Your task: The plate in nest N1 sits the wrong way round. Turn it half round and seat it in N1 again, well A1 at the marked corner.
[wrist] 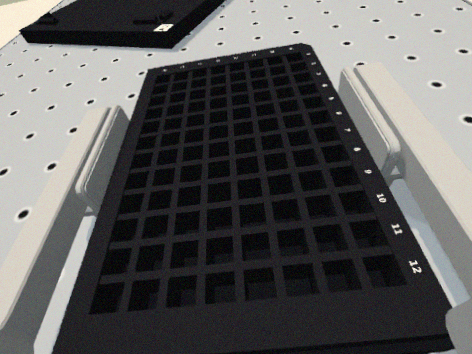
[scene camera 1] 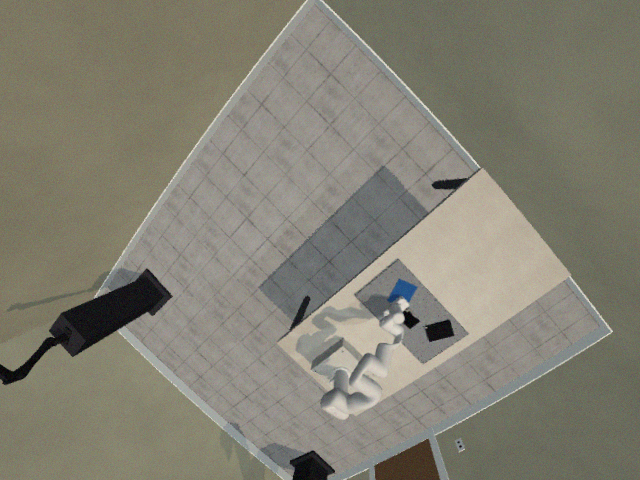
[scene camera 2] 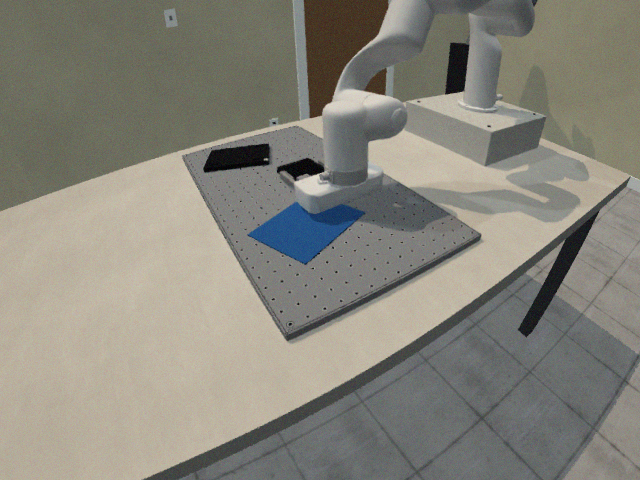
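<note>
The black well plate (scene camera 1: 411,319) (scene camera 2: 299,168) (wrist: 250,185) is level between my gripper's fingers, low over the pegboard; whether it touches the board I cannot tell. In the wrist view its numbers run down the right edge, 12 nearest the camera. My gripper (wrist: 235,112) is shut on its two long sides. The black nest (scene camera 1: 439,330) (scene camera 2: 237,157) (wrist: 107,17), probably N1, stands apart from the plate, at the upper left of the wrist view. A small white tag (wrist: 163,27) is at its near corner. The nest's inside is too dark to read.
A blue square (scene camera 1: 403,290) (scene camera 2: 299,235) lies flat on the grey pegboard (scene camera 1: 423,351) (scene camera 2: 361,273) (wrist: 280,22), partly under the gripper's white body in the scene views. The arm's base box (scene camera 1: 328,352) (scene camera 2: 449,129) stands on the beige table (scene camera 1: 465,248) (scene camera 2: 129,335).
</note>
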